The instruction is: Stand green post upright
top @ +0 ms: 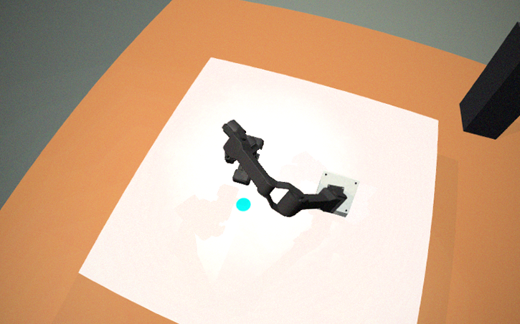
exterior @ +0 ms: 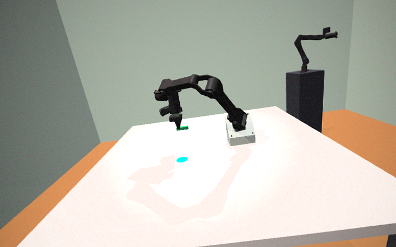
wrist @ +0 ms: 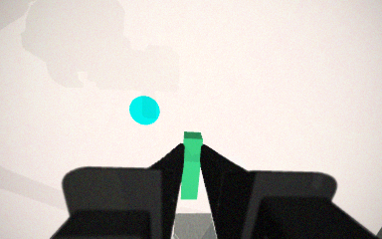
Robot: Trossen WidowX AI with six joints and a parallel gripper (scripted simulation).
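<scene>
My gripper tip is 10 mm short of the cyan circle, 80 mm to the right of it and 150 mm above it. Also, from my gripper tip: green post 20 mm behind.
</scene>
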